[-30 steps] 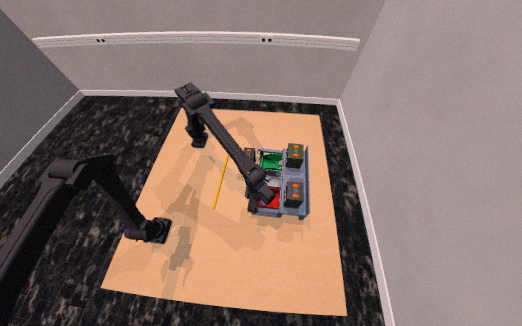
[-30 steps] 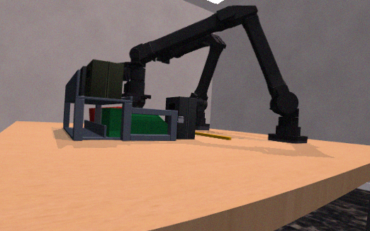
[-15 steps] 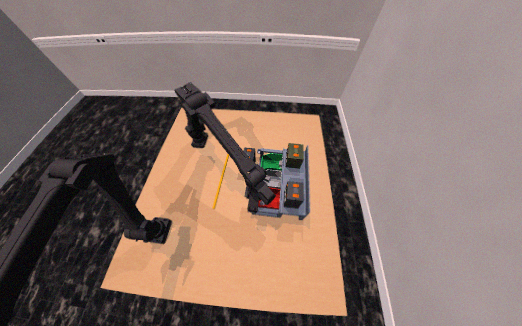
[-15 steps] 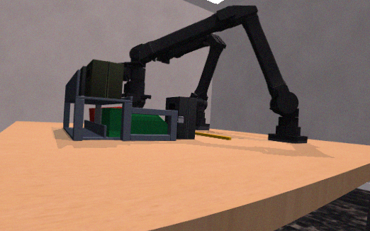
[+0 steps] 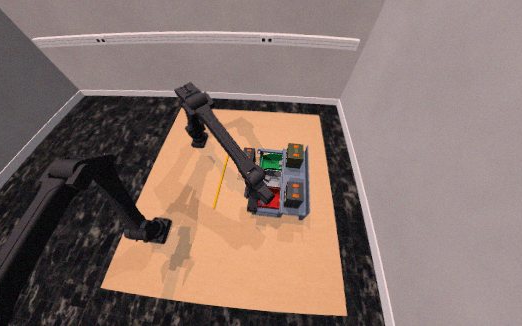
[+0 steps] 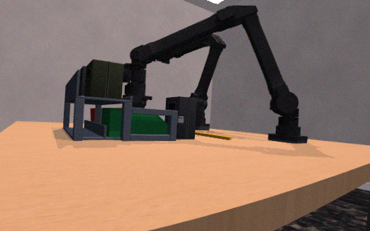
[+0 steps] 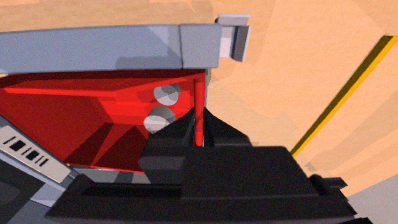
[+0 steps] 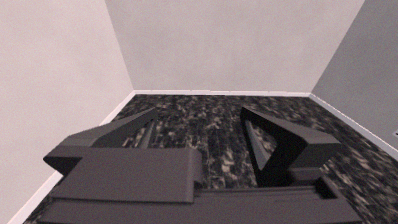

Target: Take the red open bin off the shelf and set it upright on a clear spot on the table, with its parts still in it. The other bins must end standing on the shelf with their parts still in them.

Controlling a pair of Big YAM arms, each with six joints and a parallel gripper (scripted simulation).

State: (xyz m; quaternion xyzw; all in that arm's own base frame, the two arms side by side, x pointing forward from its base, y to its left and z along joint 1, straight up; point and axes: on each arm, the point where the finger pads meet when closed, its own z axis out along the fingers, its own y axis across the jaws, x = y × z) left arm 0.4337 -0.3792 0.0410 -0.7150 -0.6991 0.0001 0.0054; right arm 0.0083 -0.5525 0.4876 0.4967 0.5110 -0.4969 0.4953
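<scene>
Right now the grey bin is 110 mm to the left of my left hand, 80 mm ahead of it and 10 mm below it. Round my left hand: black box (210 mm to the left, 80 mm behind, 20 mm above); then grey shelf (110 mm to the left, 110 mm ahead, 20 mm above); then green bin (220 mm to the left, 80 mm ahead, 10 mm below).
</scene>
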